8 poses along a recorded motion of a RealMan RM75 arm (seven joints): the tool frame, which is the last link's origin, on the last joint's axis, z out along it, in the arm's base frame.
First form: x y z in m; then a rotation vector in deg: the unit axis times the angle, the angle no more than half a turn.
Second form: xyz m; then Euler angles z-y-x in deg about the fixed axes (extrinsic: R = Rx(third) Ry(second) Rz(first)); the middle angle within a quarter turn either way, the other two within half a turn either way. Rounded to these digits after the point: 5 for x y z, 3 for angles.
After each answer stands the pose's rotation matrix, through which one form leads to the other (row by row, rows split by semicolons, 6 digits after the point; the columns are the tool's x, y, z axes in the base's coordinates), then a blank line. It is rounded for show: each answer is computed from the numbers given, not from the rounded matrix.
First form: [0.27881, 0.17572, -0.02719, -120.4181, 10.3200, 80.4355]
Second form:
[0.27881, 0.17572, -0.02719, 44.457, -52.771, -115.659]
0.431834 -0.423733 -0.796222; 0.209004 -0.811737 0.545344; -0.877403 -0.401912 -0.261974

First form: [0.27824, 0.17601, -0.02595, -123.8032, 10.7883, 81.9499]
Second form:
[0.27824, 0.17601, -0.02595, 42.830, -54.316, -120.203]
0.427787 -0.396548 -0.812249; 0.172823 -0.846162 0.504125; -0.887204 -0.356034 -0.293444

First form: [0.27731, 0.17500, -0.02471, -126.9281, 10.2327, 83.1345]
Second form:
[0.27731, 0.17500, -0.02471, 40.170, -55.884, -124.871]
0.428578 -0.361795 -0.827904; 0.150231 -0.875033 0.460160; -0.890927 -0.321591 -0.320667

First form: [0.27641, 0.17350, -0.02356, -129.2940, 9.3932, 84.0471]
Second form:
[0.27641, 0.17350, -0.02356, 37.596, -57.139, -128.734]
0.429917 -0.331038 -0.839992; 0.137429 -0.895524 0.423261; -0.892348 -0.297406 -0.339506

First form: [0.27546, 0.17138, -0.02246, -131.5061, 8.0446, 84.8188]
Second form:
[0.27546, 0.17138, -0.02246, 34.442, -58.343, -132.755]
0.432832 -0.296827 -0.851205; 0.131510 -0.913344 0.385368; -0.891830 -0.278741 -0.356289

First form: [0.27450, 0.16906, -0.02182, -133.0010, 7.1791, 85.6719]
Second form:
[0.27450, 0.16906, -0.02182, 32.318, -59.308, -135.634]
0.431355 -0.272882 -0.859923; 0.125963 -0.925607 0.356911; -0.893345 -0.262274 -0.364893

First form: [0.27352, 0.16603, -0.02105, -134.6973, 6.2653, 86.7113]
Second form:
[0.27352, 0.16603, -0.02105, 29.822, -60.362, -139.062]
0.429037 -0.245930 -0.869164; 0.118425 -0.938604 0.324035; -0.895490 -0.241954 -0.373572

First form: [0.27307, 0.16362, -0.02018, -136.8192, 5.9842, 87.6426]
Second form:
[0.27307, 0.16362, -0.02018, 27.307, -61.091, -143.064]
0.429552 -0.221776 -0.875386; 0.100731 -0.951557 0.290503; -0.897406 -0.212964 -0.386404

